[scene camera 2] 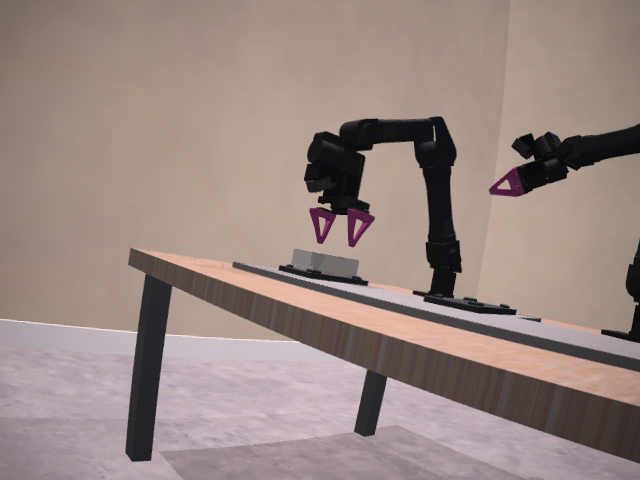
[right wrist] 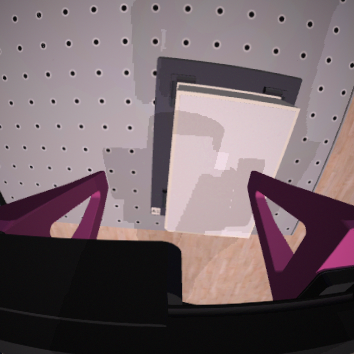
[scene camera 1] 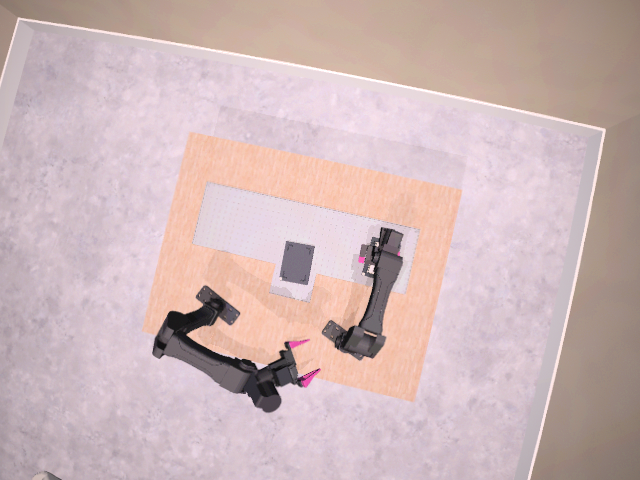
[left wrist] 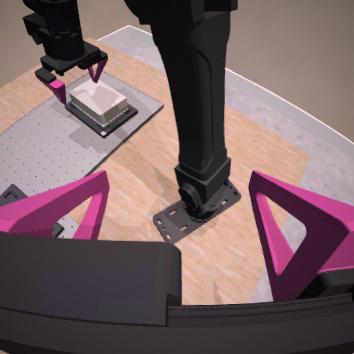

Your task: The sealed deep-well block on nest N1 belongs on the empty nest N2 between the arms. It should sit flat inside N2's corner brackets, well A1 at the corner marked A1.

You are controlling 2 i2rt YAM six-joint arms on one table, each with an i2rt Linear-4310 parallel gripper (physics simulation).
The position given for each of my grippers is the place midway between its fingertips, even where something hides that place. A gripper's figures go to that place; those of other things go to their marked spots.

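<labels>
My left gripper [left wrist: 178, 178] is 0.13 m from the lens, my right gripper [left wrist: 79, 91] 0.54 m from the lens. Distances for the dark nest plate [left wrist: 131, 111] and the pale block [left wrist: 103, 104]: the plate is 0.56 m from the lens, the block 0.52 m from the lens.
</labels>
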